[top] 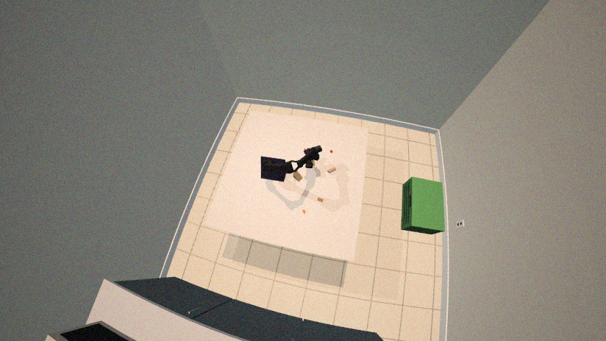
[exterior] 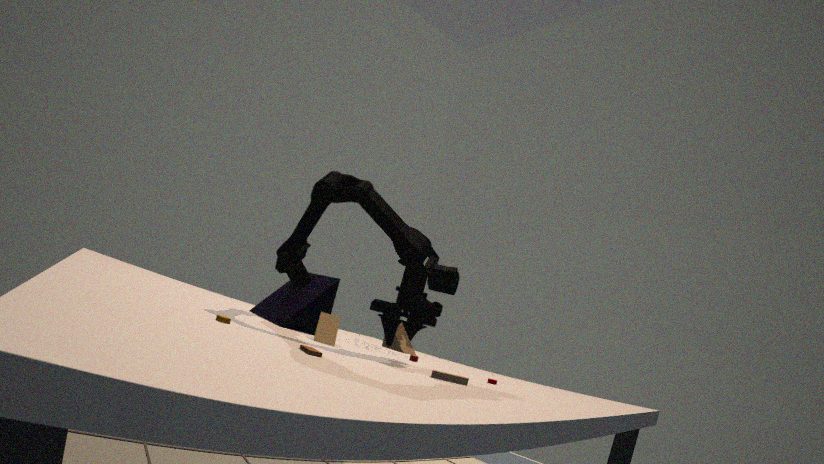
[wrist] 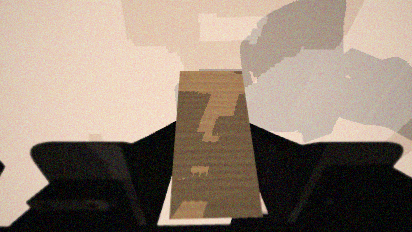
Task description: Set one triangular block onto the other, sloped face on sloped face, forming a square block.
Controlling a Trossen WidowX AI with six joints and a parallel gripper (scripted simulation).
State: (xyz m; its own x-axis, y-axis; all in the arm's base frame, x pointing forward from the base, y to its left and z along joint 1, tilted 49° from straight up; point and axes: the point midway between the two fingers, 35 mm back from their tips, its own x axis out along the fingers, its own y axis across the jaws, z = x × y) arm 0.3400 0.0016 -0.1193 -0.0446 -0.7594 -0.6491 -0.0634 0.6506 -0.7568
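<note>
Right now my gripper tip is 10 mm below the triangular block and 10 mm past it. Also, from my gripper tip: flat tan block 210 mm ahead, 40 mm to the right, 30 mm below; small orange piece 450 mm to the right, 30 mm below, 10 mm ahead.
</note>
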